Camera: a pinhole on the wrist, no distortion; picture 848 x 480 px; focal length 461.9 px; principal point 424.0 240.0 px. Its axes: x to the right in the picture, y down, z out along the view. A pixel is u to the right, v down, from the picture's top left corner.
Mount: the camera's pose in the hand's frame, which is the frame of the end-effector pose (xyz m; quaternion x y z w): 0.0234 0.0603 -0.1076 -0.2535 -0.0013 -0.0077 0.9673
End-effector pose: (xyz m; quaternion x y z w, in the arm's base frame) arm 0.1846 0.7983 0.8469 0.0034 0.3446 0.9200 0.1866
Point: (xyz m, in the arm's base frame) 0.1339 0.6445 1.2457
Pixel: 335.9 375.4
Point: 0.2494 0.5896 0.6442
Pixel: behind the camera
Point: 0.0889 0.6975 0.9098
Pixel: 519.0 380.9
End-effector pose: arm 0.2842 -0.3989 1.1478 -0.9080 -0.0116 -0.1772 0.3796
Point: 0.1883 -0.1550 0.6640
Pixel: 163.4 58.7
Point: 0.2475 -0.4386 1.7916
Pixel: behind the camera
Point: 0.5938 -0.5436 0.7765
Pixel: 578.8 371.7
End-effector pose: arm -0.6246 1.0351 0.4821 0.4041 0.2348 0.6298 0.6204
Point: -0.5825 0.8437 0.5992
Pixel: 65.2 45.8
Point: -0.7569 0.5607 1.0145
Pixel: 123.3 422.1
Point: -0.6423 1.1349 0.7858
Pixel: 634.0 300.8
